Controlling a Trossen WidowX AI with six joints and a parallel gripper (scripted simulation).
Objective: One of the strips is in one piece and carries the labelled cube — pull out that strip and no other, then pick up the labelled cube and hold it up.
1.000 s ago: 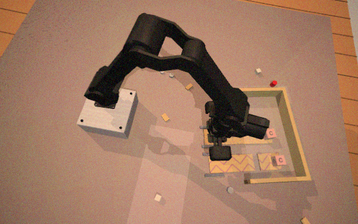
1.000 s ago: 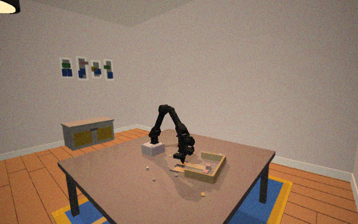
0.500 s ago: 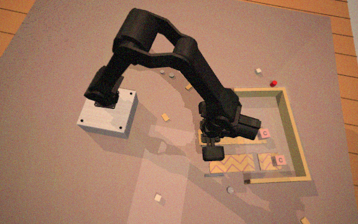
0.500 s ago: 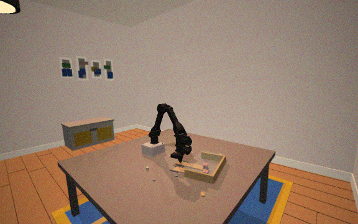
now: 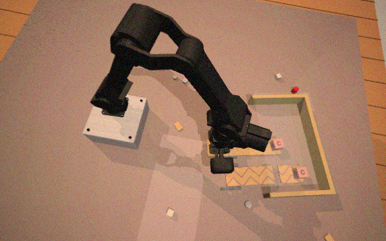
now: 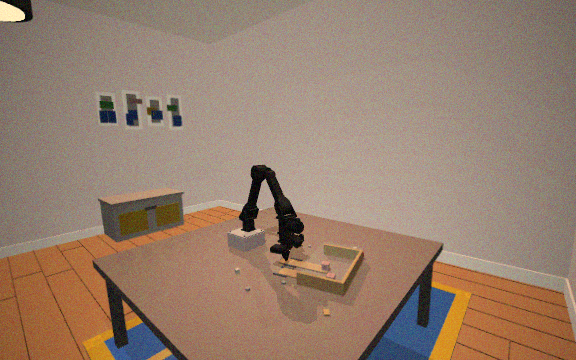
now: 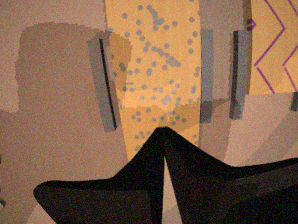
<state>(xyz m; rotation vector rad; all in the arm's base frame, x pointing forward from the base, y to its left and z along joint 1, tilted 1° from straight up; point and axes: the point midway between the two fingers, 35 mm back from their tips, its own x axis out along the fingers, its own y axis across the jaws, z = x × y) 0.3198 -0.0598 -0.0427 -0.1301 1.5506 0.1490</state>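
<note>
My gripper tip is now 9 cm short of the dotted strip and 2 cm to the right of it. From my gripper tip the other things lie so: red cylinder (27 cm ahead, 26 cm to the left, 1 cm above).
</note>
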